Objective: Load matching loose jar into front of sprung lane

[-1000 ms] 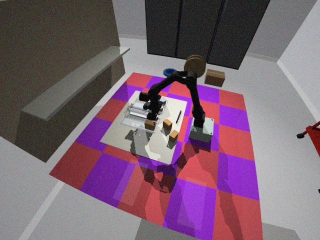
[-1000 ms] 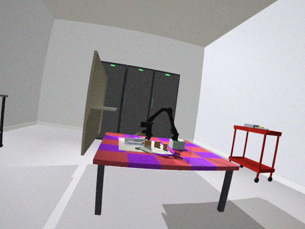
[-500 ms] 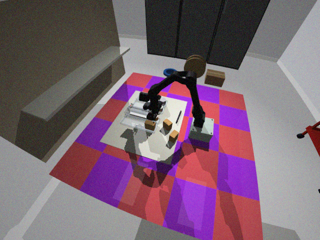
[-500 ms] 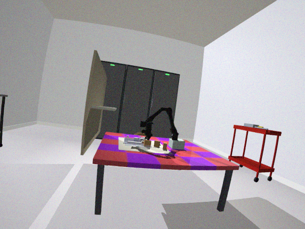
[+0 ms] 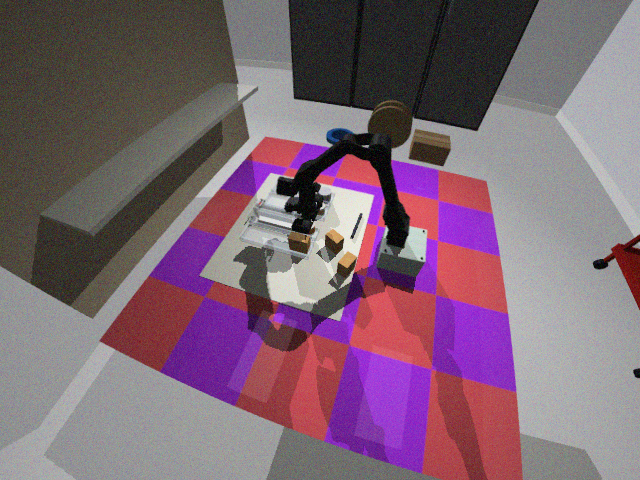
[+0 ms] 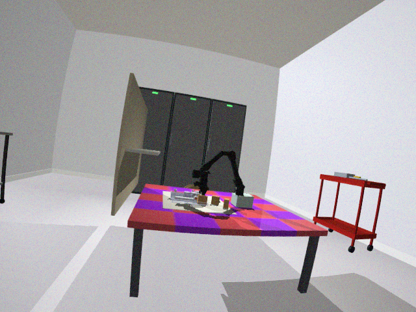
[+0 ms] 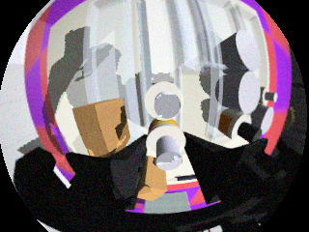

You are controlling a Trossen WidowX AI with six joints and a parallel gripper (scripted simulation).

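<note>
My gripper tip is 80 mm to the right of the brown box, 10 mm short of it and 10 mm above it. From my gripper tip the other things lie so: clear pusher rack (150 mm ahead, 30 mm below, 20 mm to the right).
</note>
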